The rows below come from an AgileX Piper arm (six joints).
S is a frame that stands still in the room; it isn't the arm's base.
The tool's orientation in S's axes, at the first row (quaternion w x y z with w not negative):
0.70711, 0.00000, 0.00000, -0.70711
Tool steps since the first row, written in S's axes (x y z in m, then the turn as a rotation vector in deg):
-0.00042, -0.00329, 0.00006, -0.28, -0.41, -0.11
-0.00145, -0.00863, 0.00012, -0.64, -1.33, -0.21
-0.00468, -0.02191, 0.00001, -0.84, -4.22, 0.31
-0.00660, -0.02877, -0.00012, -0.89, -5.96, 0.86
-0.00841, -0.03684, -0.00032, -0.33, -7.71, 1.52
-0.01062, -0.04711, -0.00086, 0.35, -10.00, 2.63
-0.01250, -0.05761, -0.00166, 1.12, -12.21, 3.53
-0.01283, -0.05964, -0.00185, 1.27, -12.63, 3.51
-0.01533, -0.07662, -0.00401, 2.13, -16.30, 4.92
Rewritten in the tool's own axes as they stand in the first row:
0.00329, -0.00042, 0.00006, 0.41, -0.28, -0.11
0.00863, -0.00145, 0.00012, 1.33, -0.64, -0.21
0.02191, -0.00468, 0.00001, 4.22, -0.84, 0.31
0.02877, -0.00660, -0.00012, 5.96, -0.89, 0.86
0.03684, -0.00841, -0.00032, 7.71, -0.33, 1.52
0.04711, -0.01062, -0.00086, 10.00, 0.35, 2.63
0.05761, -0.01250, -0.00166, 12.21, 1.12, 3.53
0.05964, -0.01283, -0.00185, 12.63, 1.27, 3.51
0.07662, -0.01533, -0.00401, 16.30, 2.13, 4.92

